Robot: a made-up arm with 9 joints. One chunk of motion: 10 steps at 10 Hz.
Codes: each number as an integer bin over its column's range. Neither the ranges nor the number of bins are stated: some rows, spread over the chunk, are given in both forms.
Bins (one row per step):
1: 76 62 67 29 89 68
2: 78 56 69 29 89 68
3: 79 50 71 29 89 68
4: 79 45 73 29 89 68
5: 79 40 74 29 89 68
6: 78 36 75 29 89 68
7: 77 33 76 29 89 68
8: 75 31 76 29 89 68
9: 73 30 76 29 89 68
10: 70 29 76 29 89 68
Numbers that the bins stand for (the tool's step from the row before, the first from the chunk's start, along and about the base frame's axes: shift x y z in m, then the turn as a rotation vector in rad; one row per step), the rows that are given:
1: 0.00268 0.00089 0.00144 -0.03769 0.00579 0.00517
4: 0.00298 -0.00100 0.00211 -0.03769 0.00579 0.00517
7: 0.00278 -0.00233 0.00244 -0.03769 0.00579 0.00517
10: 0.00207 -0.00278 0.00244 -0.03769 0.00579 0.00517
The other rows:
2: 0.00288 0.00022 0.00167 -0.03769 0.00579 0.00517
3: 0.00298 -0.00044 0.00189 -0.03769 0.00579 0.00517
5: 0.00298 -0.00156 0.00222 -0.03769 0.00579 0.00517
6: 0.00288 -0.00200 0.00233 -0.03769 0.00579 0.00517
8: 0.00258 -0.00256 0.00244 -0.03769 0.00579 0.00517
9: 0.00237 -0.00267 0.00244 -0.03769 0.00579 0.00517

